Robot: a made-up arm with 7 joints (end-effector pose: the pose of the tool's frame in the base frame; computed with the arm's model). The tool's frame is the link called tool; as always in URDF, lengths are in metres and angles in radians.
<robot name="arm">
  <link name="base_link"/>
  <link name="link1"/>
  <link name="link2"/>
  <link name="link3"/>
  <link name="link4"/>
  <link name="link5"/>
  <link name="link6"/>
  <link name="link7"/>
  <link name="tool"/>
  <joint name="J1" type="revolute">
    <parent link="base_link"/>
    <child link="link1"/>
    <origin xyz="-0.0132 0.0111 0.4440" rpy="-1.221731 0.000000 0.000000"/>
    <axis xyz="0 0 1"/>
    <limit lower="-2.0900" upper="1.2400"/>
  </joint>
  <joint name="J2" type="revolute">
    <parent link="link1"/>
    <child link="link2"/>
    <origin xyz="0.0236 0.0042 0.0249" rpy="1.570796 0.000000 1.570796"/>
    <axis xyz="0 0 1"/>
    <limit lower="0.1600" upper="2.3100"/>
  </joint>
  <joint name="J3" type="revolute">
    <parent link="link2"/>
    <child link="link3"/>
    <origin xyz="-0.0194 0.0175 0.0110" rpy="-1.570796 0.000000 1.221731"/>
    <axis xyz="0 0 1"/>
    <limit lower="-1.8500" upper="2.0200"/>
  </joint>
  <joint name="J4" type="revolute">
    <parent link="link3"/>
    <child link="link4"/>
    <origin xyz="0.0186 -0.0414 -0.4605" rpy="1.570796 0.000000 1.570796"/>
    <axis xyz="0 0 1"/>
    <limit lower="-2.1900" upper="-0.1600"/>
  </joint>
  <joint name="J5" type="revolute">
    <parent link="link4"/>
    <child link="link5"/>
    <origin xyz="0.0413 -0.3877 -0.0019" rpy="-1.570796 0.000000 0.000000"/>
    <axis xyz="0 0 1"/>
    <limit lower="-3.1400" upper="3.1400"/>
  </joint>
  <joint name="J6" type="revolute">
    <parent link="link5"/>
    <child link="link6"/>
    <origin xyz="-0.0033 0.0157 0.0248" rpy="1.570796 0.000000 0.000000"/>
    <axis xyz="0 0 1"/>
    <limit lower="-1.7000" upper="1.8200"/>
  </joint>
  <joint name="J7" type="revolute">
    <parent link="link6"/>
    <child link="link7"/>
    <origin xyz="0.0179 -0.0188 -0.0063" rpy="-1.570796 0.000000 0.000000"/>
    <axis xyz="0 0 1"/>
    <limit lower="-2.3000" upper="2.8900"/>
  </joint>
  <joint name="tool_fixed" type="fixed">
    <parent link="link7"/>
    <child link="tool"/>
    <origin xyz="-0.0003 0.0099 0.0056" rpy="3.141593 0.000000 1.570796"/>
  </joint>
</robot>
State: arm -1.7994 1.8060 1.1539 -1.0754 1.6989 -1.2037 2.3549
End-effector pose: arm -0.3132 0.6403 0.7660 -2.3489 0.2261 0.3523
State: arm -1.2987 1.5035 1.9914 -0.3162 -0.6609 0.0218 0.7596
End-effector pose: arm 0.2204 0.7947 0.6560 0.8142 -1.3075 -2.5090
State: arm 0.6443 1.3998 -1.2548 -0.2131 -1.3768 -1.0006 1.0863
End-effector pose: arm -0.2396 0.8160 0.3196 1.6640 -0.7736 -1.8449
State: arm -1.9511 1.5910 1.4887 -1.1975 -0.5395 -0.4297 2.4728
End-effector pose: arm -0.1841 0.7058 0.6927 1.5016 0.8542 -1.9394
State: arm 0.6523 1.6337 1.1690 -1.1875 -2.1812 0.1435 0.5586
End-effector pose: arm 0.1975 0.6839 0.7401 0.8874 -0.0005 2.0343
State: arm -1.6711 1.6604 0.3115 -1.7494 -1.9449 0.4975 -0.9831
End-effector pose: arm -0.1166 0.3316 0.9853 -0.9807 0.4691 2.2579
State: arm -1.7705 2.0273 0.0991 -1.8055 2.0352 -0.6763 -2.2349
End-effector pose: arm -0.2046 0.2256 0.9763 0.2428 -0.9156 -0.0629
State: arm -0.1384 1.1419 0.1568 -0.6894 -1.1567 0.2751 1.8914
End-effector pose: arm 0.3129 0.7426 0.2263 -1.5429 0.3561 -0.5424
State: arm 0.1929 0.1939 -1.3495 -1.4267 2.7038 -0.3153 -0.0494
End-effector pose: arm 0.0641 -0.2373 -0.1483 2.2860 -0.3110 0.0884
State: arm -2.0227 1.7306 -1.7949 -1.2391 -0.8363 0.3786 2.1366
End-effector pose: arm 0.4252 0.4792 0.7993 -0.8682 0.4494 -0.9935
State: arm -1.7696 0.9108 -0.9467 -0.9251 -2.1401 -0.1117 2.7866
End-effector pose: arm 0.6427 0.0741 0.8729 -0.8945 0.8154 -1.4923
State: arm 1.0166 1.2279 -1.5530 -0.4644 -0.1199 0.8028 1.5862
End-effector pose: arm -0.5223 0.6391 0.2946 1.4710 0.5711 -2.9389
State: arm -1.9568 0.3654 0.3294 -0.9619 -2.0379 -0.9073 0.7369
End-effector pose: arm 0.5260 -0.0234 1.0353 0.7962 0.8000 -0.1219
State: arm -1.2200 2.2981 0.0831 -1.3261 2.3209 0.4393 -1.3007
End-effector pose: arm -0.0957 0.3117 1.0669 -0.1030 0.6540 -0.6016
